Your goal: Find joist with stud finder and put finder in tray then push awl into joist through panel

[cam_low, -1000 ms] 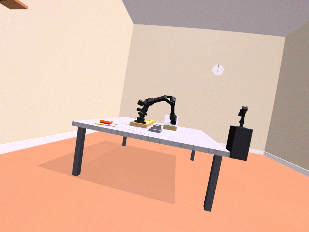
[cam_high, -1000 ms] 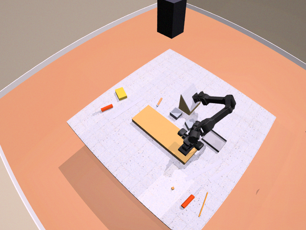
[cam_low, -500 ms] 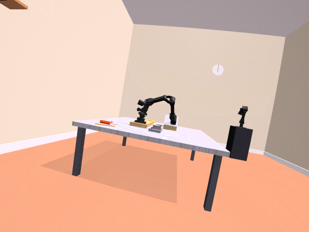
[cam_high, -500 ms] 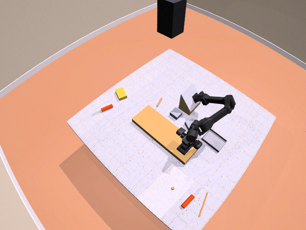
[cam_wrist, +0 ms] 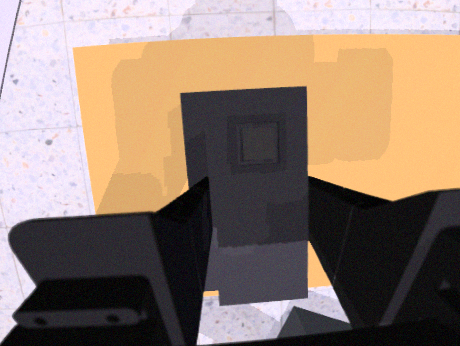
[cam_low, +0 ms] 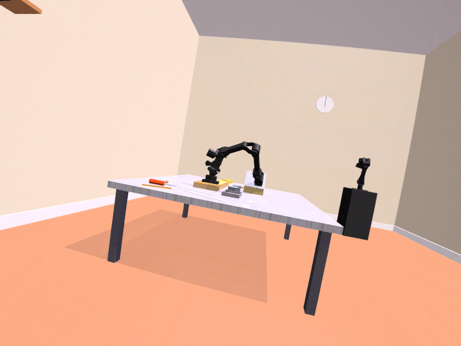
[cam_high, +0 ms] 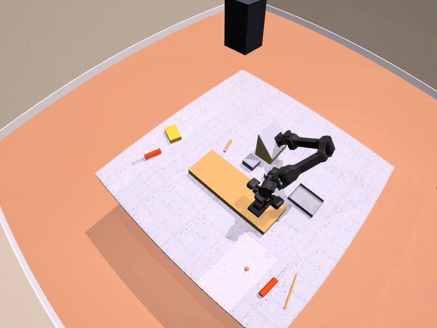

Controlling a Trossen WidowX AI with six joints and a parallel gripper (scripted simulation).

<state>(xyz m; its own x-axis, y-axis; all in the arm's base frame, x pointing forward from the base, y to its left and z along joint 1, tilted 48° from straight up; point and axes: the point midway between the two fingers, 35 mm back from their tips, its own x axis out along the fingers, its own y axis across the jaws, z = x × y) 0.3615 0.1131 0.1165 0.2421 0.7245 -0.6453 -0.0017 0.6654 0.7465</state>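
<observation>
Right now the grey tray is 210 mm behind my gripper tip, 150 mm to the left of it and 50 mm below it. Also, from my gripper tip: stud finder: 10 mm ahead, 20 mm above; then tiny orange cube: 270 mm ahead, 160 mm to the left, 60 mm below; then awl: 160 mm behind, 380 mm to the right, 60 mm below.
</observation>
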